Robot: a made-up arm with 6 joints. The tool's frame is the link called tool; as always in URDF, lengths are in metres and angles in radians. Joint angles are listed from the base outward. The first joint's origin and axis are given. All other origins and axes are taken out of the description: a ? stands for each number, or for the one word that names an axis. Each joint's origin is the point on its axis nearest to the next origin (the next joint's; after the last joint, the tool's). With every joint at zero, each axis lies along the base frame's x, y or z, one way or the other. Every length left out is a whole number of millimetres.
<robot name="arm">
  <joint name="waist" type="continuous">
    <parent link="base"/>
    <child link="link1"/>
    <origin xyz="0 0 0.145" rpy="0 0 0"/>
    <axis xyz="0 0 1"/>
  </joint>
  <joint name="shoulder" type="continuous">
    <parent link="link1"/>
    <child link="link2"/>
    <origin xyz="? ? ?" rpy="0 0 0"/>
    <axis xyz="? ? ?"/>
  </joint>
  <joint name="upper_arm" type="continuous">
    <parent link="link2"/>
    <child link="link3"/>
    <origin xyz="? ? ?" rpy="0 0 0"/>
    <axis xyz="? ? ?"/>
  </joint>
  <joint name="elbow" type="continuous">
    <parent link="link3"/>
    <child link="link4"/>
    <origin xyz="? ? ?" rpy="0 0 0"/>
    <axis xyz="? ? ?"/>
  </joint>
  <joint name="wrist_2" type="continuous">
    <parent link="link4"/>
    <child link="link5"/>
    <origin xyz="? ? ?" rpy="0 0 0"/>
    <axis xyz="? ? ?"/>
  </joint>
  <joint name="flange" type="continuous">
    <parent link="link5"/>
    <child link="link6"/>
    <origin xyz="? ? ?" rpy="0 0 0"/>
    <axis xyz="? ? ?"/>
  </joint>
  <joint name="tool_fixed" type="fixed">
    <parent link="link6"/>
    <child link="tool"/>
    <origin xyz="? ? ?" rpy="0 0 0"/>
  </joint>
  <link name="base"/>
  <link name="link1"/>
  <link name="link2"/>
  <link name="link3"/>
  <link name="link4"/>
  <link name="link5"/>
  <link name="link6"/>
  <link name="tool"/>
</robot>
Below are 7 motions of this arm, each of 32 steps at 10 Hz.
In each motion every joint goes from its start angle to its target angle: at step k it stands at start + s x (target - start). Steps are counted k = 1, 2, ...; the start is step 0. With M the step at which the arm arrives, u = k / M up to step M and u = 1 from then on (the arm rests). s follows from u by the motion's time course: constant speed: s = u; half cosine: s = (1 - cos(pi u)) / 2; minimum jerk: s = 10 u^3 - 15 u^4 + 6 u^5.
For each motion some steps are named. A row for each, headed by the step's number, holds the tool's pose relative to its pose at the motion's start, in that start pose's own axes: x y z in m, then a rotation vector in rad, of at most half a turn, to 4 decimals.
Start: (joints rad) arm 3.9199 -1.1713 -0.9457 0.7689 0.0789 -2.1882
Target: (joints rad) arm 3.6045 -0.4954 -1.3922 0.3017 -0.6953 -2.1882
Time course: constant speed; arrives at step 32
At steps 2, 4, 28, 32:
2: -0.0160 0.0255 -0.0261 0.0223 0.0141 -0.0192
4: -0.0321 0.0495 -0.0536 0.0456 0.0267 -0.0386
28: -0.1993 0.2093 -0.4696 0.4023 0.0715 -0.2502
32: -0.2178 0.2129 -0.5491 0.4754 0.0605 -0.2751

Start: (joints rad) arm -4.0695 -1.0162 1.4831 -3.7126 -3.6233 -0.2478
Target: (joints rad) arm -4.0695 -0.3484 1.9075 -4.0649 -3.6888 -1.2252
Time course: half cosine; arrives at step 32
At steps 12, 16, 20, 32:
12: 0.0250 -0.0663 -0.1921 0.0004 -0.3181 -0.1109
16: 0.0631 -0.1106 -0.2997 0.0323 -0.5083 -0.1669
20: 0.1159 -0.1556 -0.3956 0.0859 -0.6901 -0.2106
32: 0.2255 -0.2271 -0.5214 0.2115 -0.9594 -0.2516

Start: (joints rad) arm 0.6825 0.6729 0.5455 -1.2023 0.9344 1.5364
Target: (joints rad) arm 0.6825 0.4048 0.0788 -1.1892 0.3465 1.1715
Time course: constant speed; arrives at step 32
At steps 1, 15, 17, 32:
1: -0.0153 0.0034 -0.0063 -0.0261 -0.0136 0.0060
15: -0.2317 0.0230 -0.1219 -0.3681 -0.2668 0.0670
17: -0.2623 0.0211 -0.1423 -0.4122 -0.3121 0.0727
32: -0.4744 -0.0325 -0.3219 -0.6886 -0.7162 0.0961

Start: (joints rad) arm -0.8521 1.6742 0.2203 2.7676 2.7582 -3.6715
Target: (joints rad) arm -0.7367 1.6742 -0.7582 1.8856 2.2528 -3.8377
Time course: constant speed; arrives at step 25
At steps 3, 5, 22, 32:
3: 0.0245 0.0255 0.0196 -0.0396 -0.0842 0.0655
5: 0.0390 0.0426 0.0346 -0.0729 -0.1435 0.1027
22: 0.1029 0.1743 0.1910 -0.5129 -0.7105 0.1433
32: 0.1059 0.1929 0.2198 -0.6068 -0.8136 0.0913

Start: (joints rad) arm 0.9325 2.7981 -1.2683 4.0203 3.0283 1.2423
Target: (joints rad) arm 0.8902 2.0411 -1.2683 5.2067 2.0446 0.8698
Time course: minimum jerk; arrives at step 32
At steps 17, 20, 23, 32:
17: -0.2248 0.2114 -0.2670 -0.5789 0.4134 -0.6503
20: -0.3048 0.2737 -0.3359 -0.8249 0.5657 -0.7466
23: -0.3788 0.3221 -0.3878 -1.0456 0.6906 -0.7815
32: -0.4640 0.3686 -0.4346 -1.2851 0.8139 -0.7720

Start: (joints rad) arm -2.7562 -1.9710 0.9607 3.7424 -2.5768 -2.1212
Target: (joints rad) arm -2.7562 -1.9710 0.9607 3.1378 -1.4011 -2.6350
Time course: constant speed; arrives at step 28
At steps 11, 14, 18, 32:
11: -0.0556 0.0363 -0.0166 -0.2615 -0.4143 -0.0301
14: -0.0710 0.0424 -0.0268 -0.3077 -0.5460 -0.0480
18: -0.0902 0.0480 -0.0438 -0.3511 -0.7309 -0.0781
32: -0.1245 0.0519 -0.0999 -0.3638 -1.2243 -0.1822

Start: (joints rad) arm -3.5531 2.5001 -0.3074 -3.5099 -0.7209 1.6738
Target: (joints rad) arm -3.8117 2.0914 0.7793 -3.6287 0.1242 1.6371
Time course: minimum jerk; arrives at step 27
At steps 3, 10, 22, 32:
3: 0.0022 -0.0011 0.0010 0.0015 -0.0008 -0.0005
10: 0.0534 -0.0190 0.0143 0.0359 -0.0273 -0.0097
22: 0.1892 -0.0063 -0.0424 0.1448 -0.1643 0.0128
32: 0.1979 -0.0029 -0.0516 0.1536 -0.1764 0.0183

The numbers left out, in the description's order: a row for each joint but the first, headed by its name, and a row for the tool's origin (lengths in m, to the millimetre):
shoulder: xyz 0 0.035 0, axis 0 1 0
upper_arm: xyz 0 0 0.801, axis 0 1 0
elbow: xyz 0 0 0.373, axis 0 0 1
wrist_2: xyz 0 0 0, axis 0 1 0
flange: xyz 0 0 0.141, axis 0 0 1
tool: xyz 0 0 0

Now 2 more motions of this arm.
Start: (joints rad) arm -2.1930 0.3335 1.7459 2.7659 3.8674 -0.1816
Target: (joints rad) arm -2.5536 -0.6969 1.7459 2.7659 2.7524 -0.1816
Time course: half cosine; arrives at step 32
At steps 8, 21, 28, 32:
8: -0.0988 0.0031 0.0791 0.0990 -0.0229 0.0423
21: -0.3608 -0.1470 0.4620 0.5326 -0.1050 0.1285
28: -0.3899 -0.2669 0.6048 0.7025 -0.1258 0.1235
32: -0.3905 -0.2896 0.6272 0.7307 -0.1284 0.1206

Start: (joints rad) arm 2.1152 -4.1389 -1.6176 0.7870 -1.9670 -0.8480
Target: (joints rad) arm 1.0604 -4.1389 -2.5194 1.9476 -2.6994 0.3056
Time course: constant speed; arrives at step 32
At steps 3, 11, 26, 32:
3: 0.0351 -0.0211 0.0734 0.1366 -0.0884 0.1284
11: 0.0900 -0.0654 0.2641 0.4367 -0.3399 0.5173
26: 0.0678 -0.0958 0.5737 0.7824 -0.7388 1.2924
32: 0.0205 -0.0940 0.6720 0.8570 -0.8359 1.5717

